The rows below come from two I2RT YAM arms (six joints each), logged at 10 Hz.
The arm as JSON. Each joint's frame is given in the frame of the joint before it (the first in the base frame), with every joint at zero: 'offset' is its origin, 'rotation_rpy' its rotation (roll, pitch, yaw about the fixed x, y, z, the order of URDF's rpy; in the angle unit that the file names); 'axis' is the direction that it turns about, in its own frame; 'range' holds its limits. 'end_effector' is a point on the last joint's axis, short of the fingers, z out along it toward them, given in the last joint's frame.
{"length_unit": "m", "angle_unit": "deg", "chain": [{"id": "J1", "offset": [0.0, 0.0, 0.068], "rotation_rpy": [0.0, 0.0, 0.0], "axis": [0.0, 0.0, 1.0], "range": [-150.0, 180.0]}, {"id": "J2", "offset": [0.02, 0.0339, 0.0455], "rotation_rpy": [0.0, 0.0, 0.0], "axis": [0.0, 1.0, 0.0], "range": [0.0, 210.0]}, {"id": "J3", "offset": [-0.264, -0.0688, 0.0], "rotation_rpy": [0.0, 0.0, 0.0], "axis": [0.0, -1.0, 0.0], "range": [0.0, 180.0]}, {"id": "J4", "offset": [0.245, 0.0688, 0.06], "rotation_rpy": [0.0, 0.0, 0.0], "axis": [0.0, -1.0, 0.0], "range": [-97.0, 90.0]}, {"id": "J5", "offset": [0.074, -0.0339, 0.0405], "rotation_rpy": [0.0, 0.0, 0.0], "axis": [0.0, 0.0, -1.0], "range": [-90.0, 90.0]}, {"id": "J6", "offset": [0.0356, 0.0, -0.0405], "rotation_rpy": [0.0, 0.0, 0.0], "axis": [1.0, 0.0, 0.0], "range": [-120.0, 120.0]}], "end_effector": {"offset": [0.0, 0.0, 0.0], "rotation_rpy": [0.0, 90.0, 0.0]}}
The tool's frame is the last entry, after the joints.
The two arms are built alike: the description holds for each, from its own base.
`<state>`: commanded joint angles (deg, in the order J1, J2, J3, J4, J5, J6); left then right.
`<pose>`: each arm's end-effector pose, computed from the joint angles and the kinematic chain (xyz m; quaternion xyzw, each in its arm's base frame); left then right.
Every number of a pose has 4 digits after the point. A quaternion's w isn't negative.
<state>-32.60 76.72 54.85 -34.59 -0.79 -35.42 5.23 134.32 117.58 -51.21 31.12 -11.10</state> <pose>0.2274 -0.1449 0.2435 -0.0255 0.9571 -0.1559 0.2429 0.4952 0.0269 0.1924 -0.0835 0.9433 -0.2724 0.1705</pose>
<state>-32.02 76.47 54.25 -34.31 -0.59 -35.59 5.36 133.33 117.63 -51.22 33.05 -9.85</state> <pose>0.2276 -0.1419 0.2416 -0.0313 0.9571 -0.1561 0.2420 0.4936 0.0268 0.2015 -0.0679 0.9386 -0.2860 0.1807</pose>
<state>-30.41 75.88 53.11 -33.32 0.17 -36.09 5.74 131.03 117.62 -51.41 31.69 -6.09</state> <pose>0.2292 -0.1347 0.2391 -0.0470 0.9554 -0.1611 0.2431 0.4893 0.0304 0.2198 -0.0376 0.9400 -0.2671 0.2089</pose>
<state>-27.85 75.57 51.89 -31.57 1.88 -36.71 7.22 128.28 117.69 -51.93 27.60 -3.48</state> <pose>0.2339 -0.1249 0.2357 -0.0688 0.9518 -0.1727 0.2441 0.4823 0.0445 0.2411 -0.0315 0.9445 -0.2241 0.2381</pose>
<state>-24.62 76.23 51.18 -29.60 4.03 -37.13 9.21 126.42 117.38 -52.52 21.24 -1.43</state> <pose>0.2425 -0.1139 0.2312 -0.0931 0.9477 -0.1845 0.2432 0.4751 0.0640 0.2524 -0.0433 0.9528 -0.1619 0.2530</pose>
